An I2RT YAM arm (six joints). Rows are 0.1 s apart.
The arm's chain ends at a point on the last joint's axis. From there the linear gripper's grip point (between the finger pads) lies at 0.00 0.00 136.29 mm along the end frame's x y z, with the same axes.
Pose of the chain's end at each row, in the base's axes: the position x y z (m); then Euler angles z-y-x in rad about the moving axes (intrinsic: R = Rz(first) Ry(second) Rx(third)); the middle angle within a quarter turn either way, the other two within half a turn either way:
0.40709, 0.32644, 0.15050, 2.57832, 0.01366, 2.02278
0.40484, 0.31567, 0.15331, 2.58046, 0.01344, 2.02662
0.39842, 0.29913, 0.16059, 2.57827, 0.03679, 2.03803
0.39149, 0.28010, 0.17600, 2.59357, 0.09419, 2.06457
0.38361, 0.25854, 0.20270, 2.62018, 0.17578, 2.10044
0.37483, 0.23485, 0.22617, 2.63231, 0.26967, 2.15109
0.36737, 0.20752, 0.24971, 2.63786, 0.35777, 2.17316
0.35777, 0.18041, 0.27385, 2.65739, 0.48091, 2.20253
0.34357, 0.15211, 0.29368, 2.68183, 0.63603, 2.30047
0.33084, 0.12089, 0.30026, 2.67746, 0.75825, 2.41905
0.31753, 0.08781, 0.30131, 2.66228, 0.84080, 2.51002
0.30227, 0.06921, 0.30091, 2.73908, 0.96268, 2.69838
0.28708, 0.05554, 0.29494, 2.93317, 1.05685, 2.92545
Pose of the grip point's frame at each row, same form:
0.47324, 0.42967, 0.09098, 2.57832, 0.01366, 2.02278
0.47064, 0.41885, 0.09332, 2.58046, 0.01344, 2.02662
0.46531, 0.40080, 0.09924, 2.57827, 0.03679, 2.03803
0.45920, 0.37937, 0.11169, 2.59357, 0.09419, 2.06457
0.45264, 0.35453, 0.13490, 2.62018, 0.17578, 2.10044
0.44778, 0.32466, 0.15415, 2.63231, 0.26967, 2.15109
0.44526, 0.29282, 0.17738, 2.63786, 0.35777, 2.17316
0.44192, 0.26042, 0.20249, 2.65739, 0.48091, 2.20253
0.43701, 0.21920, 0.22059, 2.68183, 0.63603, 2.30047
0.43405, 0.17001, 0.22603, 2.67746, 0.75825, 2.41905
0.42737, 0.12141, 0.22795, 2.66228, 0.84080, 2.51002
0.41814, 0.08340, 0.23057, 2.73908, 0.96268, 2.69838
0.40654, 0.06015, 0.22950, 2.93317, 1.05685, 2.92545

